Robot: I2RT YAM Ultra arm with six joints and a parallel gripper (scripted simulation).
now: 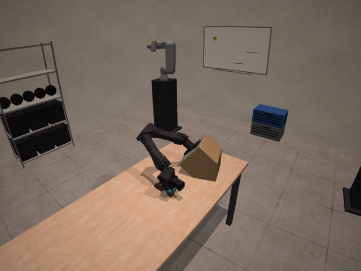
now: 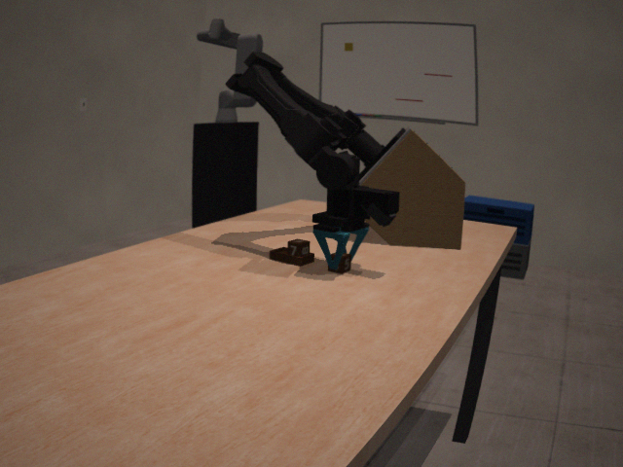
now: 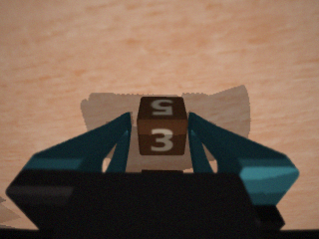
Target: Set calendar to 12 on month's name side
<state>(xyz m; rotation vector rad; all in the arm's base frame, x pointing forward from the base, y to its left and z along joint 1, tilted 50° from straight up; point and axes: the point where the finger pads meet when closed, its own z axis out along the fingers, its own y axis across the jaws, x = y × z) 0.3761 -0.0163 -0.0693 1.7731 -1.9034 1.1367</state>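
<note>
My gripper is now 2 cm past the cube, 9 cm to the left of it and 1 cm below it. Also, from my hand: dark brown calendar tray: 2 cm behind, 11 cm to the right, 1 cm below.
</note>
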